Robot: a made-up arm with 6 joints. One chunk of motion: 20 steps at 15 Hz.
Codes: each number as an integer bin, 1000 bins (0 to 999) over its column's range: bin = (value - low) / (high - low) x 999, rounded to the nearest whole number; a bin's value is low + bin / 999 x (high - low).
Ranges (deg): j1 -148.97..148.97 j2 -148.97..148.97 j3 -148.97..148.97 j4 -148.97..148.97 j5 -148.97..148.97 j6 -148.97..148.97
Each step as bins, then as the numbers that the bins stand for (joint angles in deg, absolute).
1 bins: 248 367 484 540 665 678
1 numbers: -75.01 -39.52 -4.62 12.08 49.36 53.24
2 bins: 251 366 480 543 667 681
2 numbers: -74.11 -39.81 -5.82 12.97 49.95 54.13
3 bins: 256 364 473 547 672 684
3 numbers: -72.62 -40.41 -7.90 14.17 51.45 55.02
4 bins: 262 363 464 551 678 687
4 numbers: -70.83 -40.71 -10.59 15.36 53.24 55.92
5 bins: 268 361 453 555 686 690
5 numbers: -69.04 -41.31 -13.87 16.55 55.62 56.81
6 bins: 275 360 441 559 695 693
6 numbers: -66.95 -41.60 -17.45 17.75 58.31 57.71
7 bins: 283 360 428 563 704 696
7 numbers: -64.57 -41.60 -21.32 18.94 60.99 58.60
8 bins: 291 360 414 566 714 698
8 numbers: -62.18 -41.60 -25.50 19.83 63.97 59.20
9 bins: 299 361 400 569 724 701
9 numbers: -59.80 -41.31 -29.67 20.73 66.95 60.10
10 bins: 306 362 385 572 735 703
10 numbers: -57.71 -41.01 -34.15 21.62 70.24 60.69
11 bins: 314 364 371 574 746 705
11 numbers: -55.32 -40.41 -38.32 22.22 73.52 61.29
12 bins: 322 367 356 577 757 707
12 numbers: -52.94 -39.52 -42.80 23.11 76.80 61.88
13 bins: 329 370 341 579 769 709
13 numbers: -50.85 -38.62 -47.27 23.71 80.38 62.48
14 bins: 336 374 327 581 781 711
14 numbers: -48.76 -37.43 -51.45 24.31 83.95 63.08
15 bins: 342 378 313 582 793 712
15 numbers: -46.97 -36.24 -55.62 24.60 87.53 63.38
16 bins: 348 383 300 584 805 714
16 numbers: -45.18 -34.74 -59.50 25.20 91.11 63.97
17 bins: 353 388 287 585 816 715
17 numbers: -43.69 -33.25 -63.38 25.50 94.39 64.27
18 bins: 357 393 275 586 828 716
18 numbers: -42.50 -31.76 -66.95 25.80 97.97 64.57
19 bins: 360 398 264 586 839 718
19 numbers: -41.60 -30.27 -70.24 25.80 101.25 65.17
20 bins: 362 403 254 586 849 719
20 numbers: -41.01 -28.78 -73.22 25.80 104.23 65.46
